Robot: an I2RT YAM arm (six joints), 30 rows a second.
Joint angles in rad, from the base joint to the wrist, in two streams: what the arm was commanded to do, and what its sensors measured. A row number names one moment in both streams.
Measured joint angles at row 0:
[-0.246, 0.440, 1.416, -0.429, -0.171, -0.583]
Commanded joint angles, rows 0 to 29:
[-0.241, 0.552, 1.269, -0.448, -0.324, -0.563]
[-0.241, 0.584, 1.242, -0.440, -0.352, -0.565]
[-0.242, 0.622, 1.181, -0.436, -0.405, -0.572]
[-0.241, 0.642, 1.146, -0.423, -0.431, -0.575]
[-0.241, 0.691, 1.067, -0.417, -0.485, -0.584]
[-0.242, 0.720, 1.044, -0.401, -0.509, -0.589]
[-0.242, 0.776, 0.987, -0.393, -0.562, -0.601]
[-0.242, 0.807, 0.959, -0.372, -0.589, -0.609]
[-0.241, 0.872, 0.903, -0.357, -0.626, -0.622]
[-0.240, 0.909, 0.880, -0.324, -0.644, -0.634]
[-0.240, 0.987, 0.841, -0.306, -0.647, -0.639]
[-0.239, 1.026, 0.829, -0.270, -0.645, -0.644]
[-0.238, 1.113, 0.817, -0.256, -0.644, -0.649]
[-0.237, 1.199, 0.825, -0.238, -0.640, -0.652]
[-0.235, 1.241, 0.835, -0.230, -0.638, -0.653]
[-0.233, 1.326, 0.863, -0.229, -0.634, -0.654]
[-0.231, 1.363, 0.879, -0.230, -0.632, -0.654]
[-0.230, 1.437, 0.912, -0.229, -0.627, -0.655]
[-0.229, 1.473, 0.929, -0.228, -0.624, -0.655]
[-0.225, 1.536, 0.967, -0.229, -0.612, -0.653]
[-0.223, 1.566, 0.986, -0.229, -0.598, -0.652]
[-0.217, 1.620, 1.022, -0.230, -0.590, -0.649]
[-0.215, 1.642, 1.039, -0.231, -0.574, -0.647]
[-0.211, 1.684, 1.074, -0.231, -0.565, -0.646]
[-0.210, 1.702, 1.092, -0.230, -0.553, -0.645]
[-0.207, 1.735, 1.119, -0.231, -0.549, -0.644]
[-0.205, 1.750, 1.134, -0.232, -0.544, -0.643]
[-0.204, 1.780, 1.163, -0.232, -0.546, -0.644]
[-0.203, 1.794, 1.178, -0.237, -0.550, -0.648]
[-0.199, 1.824, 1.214, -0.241, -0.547, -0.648]
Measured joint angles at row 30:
[-0.212, 1.763, 1.114, -0.265, -0.543, -0.629]
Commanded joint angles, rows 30 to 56:
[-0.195, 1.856, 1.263, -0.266, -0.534, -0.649]
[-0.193, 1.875, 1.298, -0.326, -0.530, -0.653]
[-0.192, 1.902, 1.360, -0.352, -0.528, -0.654]
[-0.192, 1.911, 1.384, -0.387, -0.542, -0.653]
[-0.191, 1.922, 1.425, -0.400, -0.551, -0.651]
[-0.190, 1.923, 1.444, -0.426, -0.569, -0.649]
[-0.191, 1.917, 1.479, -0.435, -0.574, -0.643]
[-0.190, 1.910, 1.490, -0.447, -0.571, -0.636]
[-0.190, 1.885, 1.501, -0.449, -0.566, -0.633]
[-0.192, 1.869, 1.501, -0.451, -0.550, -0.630]
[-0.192, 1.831, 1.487, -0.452, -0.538, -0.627]
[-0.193, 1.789, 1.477, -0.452, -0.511, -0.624]
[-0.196, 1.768, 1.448, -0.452, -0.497, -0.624]
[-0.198, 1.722, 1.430, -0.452, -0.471, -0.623]
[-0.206, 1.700, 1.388, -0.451, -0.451, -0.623]
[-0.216, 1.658, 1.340, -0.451, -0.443, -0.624]
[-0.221, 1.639, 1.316, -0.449, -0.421, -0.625]
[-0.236, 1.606, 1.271, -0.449, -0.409, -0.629]
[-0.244, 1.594, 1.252, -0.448, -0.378, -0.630]
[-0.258, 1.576, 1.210, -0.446, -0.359, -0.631]
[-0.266, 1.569, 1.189, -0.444, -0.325, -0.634]
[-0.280, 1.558, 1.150, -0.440, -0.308, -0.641]
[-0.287, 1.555, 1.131, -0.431, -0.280, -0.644]
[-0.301, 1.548, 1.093, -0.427, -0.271, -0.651]
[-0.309, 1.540, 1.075, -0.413, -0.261, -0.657]
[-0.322, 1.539, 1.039, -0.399, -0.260, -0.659]
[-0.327, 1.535, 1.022, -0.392, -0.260, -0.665]
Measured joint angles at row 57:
[-0.297, 1.561, 1.097, -0.419, -0.324, -0.640]
